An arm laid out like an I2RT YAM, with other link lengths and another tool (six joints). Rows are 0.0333 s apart.
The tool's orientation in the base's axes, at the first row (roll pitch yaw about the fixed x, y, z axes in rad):
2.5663, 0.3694, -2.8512
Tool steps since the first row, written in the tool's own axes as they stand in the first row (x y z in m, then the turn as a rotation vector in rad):
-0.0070, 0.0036, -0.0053, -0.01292, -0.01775, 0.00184
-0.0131, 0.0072, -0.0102, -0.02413, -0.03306, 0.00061
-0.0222, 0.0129, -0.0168, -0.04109, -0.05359, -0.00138
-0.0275, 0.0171, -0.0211, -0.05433, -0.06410, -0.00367
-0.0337, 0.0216, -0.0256, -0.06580, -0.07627, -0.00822
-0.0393, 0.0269, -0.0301, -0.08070, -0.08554, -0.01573
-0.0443, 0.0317, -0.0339, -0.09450, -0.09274, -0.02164
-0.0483, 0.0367, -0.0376, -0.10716, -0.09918, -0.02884
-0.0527, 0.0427, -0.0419, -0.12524, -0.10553, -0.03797
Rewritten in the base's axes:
0.0040, 0.0013, 0.0085, 0.01940, -0.00870, -0.00578
0.0072, 0.0027, 0.0164, 0.03581, -0.01790, -0.00854
0.0120, 0.0054, 0.0277, 0.05949, -0.02993, -0.01127
0.0144, 0.0073, 0.0351, 0.07551, -0.03565, -0.01004
0.0174, 0.0096, 0.0432, 0.09037, -0.04445, -0.00851
0.0195, 0.0123, 0.0514, 0.10664, -0.05197, -0.00196
0.0214, 0.0149, 0.0586, 0.12126, -0.05726, 0.00400
0.0224, 0.0175, 0.0655, 0.13436, -0.06308, 0.01093
0.0232, 0.0205, 0.0735, 0.15201, -0.06855, 0.02138

